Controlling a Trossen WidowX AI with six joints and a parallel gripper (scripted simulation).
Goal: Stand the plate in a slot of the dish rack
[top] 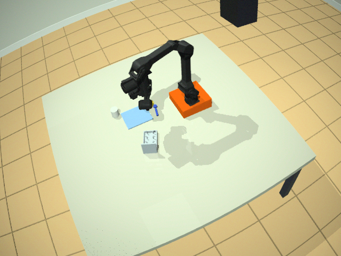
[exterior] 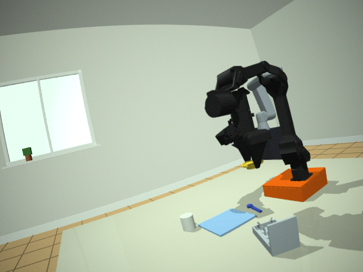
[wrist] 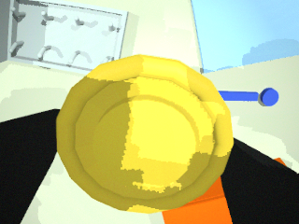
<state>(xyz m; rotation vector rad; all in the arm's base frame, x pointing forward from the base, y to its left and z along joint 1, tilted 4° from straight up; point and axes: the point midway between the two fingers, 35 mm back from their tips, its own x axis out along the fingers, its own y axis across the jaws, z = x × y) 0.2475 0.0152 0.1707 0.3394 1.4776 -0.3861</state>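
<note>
Now: gripper tip 160 mm above the grey dish rack, 80 mm to the right of it and 50 mm short of it. From my gripper tip the other things lie so: yellow plate (10 mm above); light blue mat (180 mm below, 130 mm to the right, 40 mm ahead); blue spoon (180 mm below, 110 mm to the right, 80 mm behind).
</note>
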